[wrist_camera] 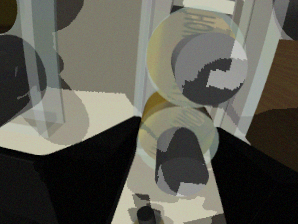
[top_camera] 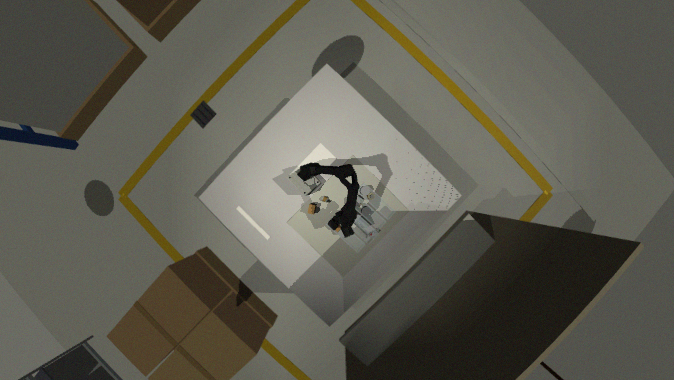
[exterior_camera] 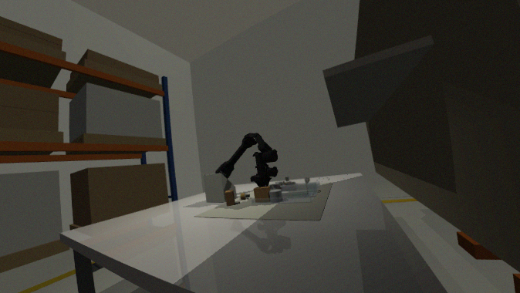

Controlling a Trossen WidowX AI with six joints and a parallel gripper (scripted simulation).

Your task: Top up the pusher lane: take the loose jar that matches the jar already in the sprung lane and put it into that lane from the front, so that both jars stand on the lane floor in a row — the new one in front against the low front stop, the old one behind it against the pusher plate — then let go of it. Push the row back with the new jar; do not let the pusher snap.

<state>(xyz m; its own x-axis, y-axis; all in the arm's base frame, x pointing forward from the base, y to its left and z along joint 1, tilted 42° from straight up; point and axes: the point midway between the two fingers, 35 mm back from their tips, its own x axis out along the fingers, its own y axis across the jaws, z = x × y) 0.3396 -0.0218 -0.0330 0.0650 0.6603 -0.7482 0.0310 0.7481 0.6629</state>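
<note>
My gripper tip is 13 cm past the amber bottle, 2 cm above it and 1 cm to the right of it. Also, from my gripper tip: brown box: 16 cm behind, 10 cm to the right.
</note>
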